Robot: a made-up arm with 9 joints. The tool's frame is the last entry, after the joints. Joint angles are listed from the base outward.
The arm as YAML. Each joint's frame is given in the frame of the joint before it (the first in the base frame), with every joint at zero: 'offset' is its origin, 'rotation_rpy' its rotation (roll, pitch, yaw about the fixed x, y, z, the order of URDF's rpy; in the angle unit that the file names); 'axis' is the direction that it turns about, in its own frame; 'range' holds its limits. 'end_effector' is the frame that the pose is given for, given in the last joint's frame.
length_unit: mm
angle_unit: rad
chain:
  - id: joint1
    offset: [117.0, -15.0, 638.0]
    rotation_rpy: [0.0, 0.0, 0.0]
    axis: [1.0, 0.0, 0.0]
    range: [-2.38, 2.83]
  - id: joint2
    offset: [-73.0, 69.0, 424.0]
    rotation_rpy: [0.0, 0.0, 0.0]
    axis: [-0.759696, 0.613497, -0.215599]
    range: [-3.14, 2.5]
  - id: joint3
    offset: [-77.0, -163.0, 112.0]
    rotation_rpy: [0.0, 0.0, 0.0]
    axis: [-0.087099, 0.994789, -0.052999]
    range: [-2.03, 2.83]
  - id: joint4
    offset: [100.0, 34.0, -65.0]
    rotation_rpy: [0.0, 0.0, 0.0]
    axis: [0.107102, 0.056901, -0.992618]
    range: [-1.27, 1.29]
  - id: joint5
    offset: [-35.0, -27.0, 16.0]
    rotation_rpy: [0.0, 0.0, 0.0]
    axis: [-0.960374, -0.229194, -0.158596]
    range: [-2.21, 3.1]
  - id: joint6
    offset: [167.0, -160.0, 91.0]
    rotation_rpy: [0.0, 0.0, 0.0]
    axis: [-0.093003, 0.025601, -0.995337]
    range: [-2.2, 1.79]
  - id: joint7
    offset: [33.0, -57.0, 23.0]
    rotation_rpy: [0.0, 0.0, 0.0]
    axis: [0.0, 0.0, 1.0]
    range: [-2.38, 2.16]
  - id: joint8
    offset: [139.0, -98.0, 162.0]
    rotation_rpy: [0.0, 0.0, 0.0]
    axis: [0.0, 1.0, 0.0]
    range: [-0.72, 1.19]
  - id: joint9
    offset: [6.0, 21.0, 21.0]
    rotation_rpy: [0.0, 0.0, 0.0]
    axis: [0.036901, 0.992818, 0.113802]
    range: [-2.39, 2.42]
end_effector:
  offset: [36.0, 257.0, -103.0]
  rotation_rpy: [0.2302, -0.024, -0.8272]
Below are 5 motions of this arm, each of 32 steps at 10 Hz.
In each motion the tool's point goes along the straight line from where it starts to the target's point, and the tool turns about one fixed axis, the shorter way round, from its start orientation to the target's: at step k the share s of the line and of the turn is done. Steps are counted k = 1, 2, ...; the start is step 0. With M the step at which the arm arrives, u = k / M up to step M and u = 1 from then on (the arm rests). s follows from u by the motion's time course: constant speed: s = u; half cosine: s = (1 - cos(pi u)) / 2; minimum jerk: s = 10 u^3 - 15 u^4 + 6 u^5.
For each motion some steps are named. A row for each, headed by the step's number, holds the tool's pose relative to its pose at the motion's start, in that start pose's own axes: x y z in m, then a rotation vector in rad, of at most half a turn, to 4 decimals.
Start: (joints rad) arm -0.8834 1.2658 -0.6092 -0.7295 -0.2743 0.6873 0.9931 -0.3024 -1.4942
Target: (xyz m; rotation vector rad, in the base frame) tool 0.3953 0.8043 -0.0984 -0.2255 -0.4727 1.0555
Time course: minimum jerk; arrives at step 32
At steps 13, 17, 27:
13: -0.1154 0.0882 -0.2038 -0.0092 -0.0020 0.1992
17: -0.1963 0.1500 -0.3467 -0.0156 -0.0033 0.3389
27: -0.3410 0.2606 -0.6024 -0.0271 -0.0058 0.5888

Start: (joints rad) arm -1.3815 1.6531 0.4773 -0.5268 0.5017 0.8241 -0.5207 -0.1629 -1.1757
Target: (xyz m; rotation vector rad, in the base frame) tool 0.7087 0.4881 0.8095 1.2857 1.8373 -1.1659
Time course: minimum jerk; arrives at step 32
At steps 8, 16, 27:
8: 0.0147 -0.0136 0.0003 -0.1054 -0.0595 -0.0726
16: 0.0712 -0.0659 0.0017 -0.5090 -0.2872 -0.3505
27: 0.1382 -0.1278 0.0033 -0.9878 -0.5574 -0.6801

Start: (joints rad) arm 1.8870 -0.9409 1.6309 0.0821 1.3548 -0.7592 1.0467 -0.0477 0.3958
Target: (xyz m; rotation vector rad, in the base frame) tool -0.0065 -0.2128 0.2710 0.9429 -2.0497 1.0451
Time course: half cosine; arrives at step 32
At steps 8, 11, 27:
8: 0.0010 0.0131 -0.0534 -0.0803 -0.1712 0.0169
11: 0.0019 0.0236 -0.0964 -0.1449 -0.3090 0.0305
27: 0.0066 0.0840 -0.3431 -0.5160 -1.1001 0.1084

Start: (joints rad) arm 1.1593 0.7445 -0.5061 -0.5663 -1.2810 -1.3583 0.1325 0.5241 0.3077
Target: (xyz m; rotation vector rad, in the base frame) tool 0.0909 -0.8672 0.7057 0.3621 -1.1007 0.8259
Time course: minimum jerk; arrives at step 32
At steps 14, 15, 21, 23, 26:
14: -0.0896 0.0812 -0.0400 -0.5222 -0.1391 -0.0840
15: -0.1030 0.0934 -0.0460 -0.6005 -0.1599 -0.0966
21: -0.1806 0.1637 -0.0806 -1.0532 -0.2805 -0.1695
23: -0.2008 0.1820 -0.0896 -1.1706 -0.3117 -0.1884
26: -0.2218 0.2011 -0.0990 -1.2936 -0.3445 -0.2081

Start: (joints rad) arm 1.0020 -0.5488 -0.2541 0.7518 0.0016 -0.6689 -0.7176 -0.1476 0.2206
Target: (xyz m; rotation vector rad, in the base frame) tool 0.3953 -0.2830 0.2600 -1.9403 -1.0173 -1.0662
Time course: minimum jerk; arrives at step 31
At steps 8, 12, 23, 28, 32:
8: 0.0409 -0.0308 -0.0450 0.0515 0.2756 -0.0465
12: 0.1077 -0.0811 -0.1185 0.1357 0.7256 -0.1225
23: 0.3236 -0.2437 -0.3562 0.4078 2.1807 -0.3681
28: 0.3616 -0.2724 -0.3981 0.4558 2.4372 -0.4114
32: 0.3645 -0.2745 -0.4012 0.4593 2.4563 -0.4147

